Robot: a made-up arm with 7 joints.
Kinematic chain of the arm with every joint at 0, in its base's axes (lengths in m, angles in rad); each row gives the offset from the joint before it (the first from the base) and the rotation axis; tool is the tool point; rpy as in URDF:
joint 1: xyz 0.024 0.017 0.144 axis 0 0.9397 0.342
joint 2: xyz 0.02 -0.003 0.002 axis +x
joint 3: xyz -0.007 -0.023 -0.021 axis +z
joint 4: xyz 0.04 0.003 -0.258 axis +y
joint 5: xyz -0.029 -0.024 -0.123 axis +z
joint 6: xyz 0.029 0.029 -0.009 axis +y
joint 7: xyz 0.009 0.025 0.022 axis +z
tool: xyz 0.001 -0.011 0.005 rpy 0 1.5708 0
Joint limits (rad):
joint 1: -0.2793..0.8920
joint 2: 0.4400..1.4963
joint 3: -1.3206..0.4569
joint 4: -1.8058..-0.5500
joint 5: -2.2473..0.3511
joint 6: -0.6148..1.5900
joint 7: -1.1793..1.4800
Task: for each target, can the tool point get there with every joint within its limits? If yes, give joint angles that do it. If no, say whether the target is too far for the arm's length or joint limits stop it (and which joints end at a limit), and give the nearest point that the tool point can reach.
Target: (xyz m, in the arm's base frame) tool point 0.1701 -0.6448 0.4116
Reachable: no: too far | nearest point 0.1782 -0.0771 -0.0749 | short by 0.748 m
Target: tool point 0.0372 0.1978 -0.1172
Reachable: yes | joints 0.5911 0.5890 0.1578 -1.4514 -0.0938 1.2833 -0.2683
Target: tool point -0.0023 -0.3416 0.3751
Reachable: no: joint limits stop it (at a limit: joint 1, joint 2, joint 3, joint 4, joint 7) | nearest point -0.1555 -0.1086 -0.0419 | short by 0.502 m
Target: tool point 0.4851 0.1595 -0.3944
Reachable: no: too far | nearest point 0.2836 0.1138 -0.2072 | short by 0.279 m
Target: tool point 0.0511 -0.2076 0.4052
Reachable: no: joint limits stop it (at a limit: joint 1, joint 2, joint 3, joint 4, joint 7) | nearest point 0.1857 0.2030 0.2337 | short by 0.465 m
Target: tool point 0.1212 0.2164 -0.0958
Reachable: yes | joints 0.3298 0.8349 0.0034 -1.3312 -0.3829 1.3890 -0.8887
